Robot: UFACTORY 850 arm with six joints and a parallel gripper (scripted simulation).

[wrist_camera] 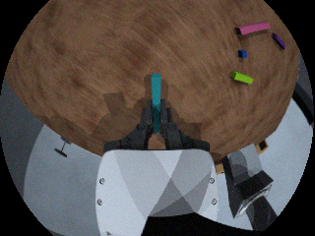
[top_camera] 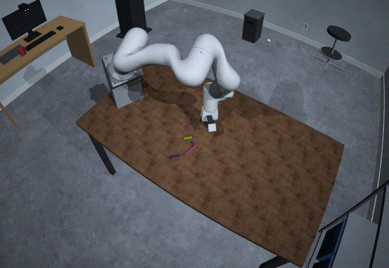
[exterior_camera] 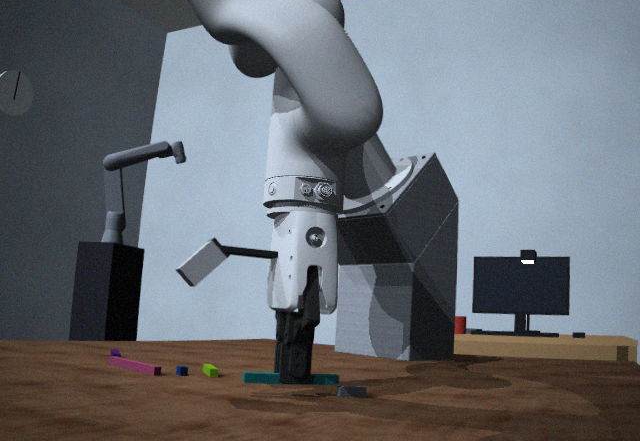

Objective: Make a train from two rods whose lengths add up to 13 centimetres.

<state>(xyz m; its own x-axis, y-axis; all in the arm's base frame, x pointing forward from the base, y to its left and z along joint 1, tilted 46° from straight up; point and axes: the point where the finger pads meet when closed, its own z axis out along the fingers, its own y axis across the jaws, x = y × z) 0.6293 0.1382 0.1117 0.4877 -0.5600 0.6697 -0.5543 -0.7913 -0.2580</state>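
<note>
The grey rod lies 4 cm behind my hand, 5 cm to the left of it and 3 cm below it. The rest, counted from my hand: blue rod: 3 cm behind, 15 cm to the right, 3 cm below; then turquoise rod: 2 cm below; then lime rod: 7 cm behind, 14 cm to the right, 3 cm below.
</note>
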